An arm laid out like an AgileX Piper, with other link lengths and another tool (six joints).
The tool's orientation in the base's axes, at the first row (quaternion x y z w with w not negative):
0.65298 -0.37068 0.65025 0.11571
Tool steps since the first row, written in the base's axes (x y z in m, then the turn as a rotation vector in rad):
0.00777 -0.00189 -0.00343 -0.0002 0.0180 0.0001
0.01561 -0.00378 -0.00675 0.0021 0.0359 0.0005
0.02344 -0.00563 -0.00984 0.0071 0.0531 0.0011
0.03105 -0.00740 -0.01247 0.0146 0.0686 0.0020
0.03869 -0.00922 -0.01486 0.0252 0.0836 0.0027
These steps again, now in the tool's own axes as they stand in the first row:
-0.00351 -0.00248 0.00757 -0.0059 -0.0125 -0.0116
-0.00693 -0.00503 0.01517 -0.0118 -0.0266 -0.0212
-0.01015 -0.00769 0.02271 -0.0175 -0.0420 -0.0283
-0.01293 -0.01041 0.02998 -0.0228 -0.0578 -0.0325
-0.01548 -0.01319 0.03727 -0.0284 -0.0753 -0.0340

